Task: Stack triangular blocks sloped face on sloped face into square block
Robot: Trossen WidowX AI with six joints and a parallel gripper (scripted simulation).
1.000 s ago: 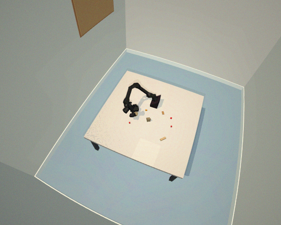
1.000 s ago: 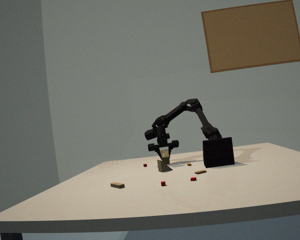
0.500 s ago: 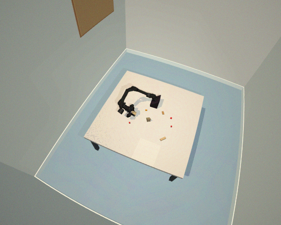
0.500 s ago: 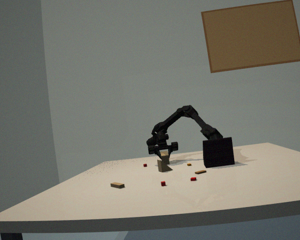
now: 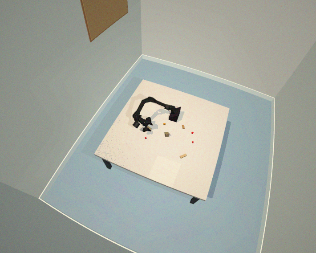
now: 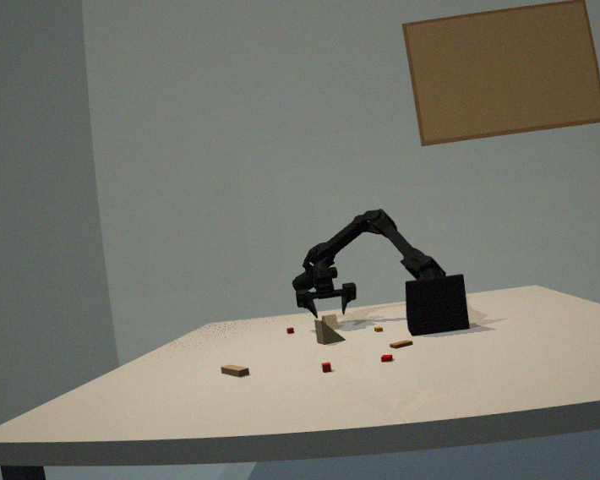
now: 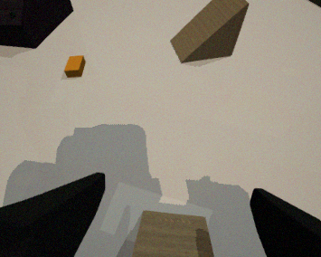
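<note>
My gripper tip is now 10 mm short of the tan triangular block, 50 mm to the left of it and 30 mm above it. Also, from my gripper tip: orange piece (140 mm behind, 110 mm to the left, 40 mm below).
</note>
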